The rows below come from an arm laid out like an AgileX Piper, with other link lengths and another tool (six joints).
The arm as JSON. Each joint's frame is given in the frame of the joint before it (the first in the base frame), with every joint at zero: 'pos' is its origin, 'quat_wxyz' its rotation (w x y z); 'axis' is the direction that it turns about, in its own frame. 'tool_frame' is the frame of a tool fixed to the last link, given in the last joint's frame.
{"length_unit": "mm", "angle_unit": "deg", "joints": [
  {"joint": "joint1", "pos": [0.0, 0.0, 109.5], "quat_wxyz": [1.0, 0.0, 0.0, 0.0], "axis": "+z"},
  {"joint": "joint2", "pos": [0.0, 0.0, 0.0], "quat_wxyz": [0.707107, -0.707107, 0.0, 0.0], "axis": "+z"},
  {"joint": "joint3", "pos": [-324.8, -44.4, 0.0], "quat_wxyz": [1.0, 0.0, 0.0, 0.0], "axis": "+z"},
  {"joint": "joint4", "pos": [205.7, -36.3, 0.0], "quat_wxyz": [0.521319, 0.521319, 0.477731, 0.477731], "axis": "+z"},
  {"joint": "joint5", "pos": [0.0, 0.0, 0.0], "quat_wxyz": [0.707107, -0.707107, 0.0, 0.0], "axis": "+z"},
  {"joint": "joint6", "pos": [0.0, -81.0, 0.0], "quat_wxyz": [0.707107, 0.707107, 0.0, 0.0], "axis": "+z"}
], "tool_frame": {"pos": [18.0, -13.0, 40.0], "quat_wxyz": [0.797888, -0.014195, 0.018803, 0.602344]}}
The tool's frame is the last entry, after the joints.
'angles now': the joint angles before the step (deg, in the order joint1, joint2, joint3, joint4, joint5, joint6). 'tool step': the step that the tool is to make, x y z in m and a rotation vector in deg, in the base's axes. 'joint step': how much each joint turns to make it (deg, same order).
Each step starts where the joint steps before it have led.
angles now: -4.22, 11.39, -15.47, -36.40, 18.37, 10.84
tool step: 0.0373, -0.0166, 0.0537, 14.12, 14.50, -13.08
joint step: -0.06, 20.94, -17.95, 2.27, 18.71, 10.02
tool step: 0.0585, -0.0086, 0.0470, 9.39, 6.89, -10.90
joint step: 0.02, 18.35, -17.91, 1.44, 12.46, 8.58
